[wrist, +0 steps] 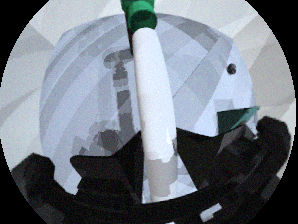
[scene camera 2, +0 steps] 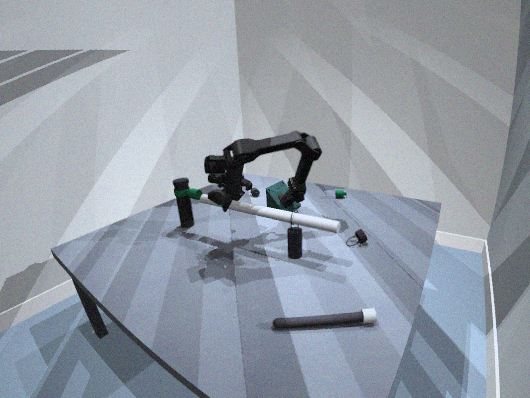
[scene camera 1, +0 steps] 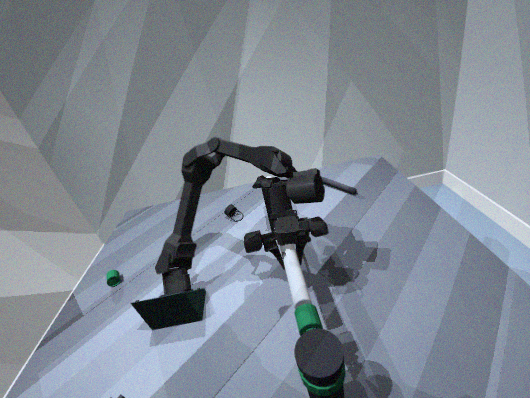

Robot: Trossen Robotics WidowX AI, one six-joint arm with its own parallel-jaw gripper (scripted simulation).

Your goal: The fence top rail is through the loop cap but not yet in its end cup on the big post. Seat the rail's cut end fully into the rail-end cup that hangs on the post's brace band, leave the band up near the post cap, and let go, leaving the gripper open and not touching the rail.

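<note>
The gripper (scene camera 1: 292,267), (scene camera 2: 227,209), (wrist: 155,131) is visible, as is a top rail (scene camera 1: 299,290), (scene camera 2: 276,214).
</note>
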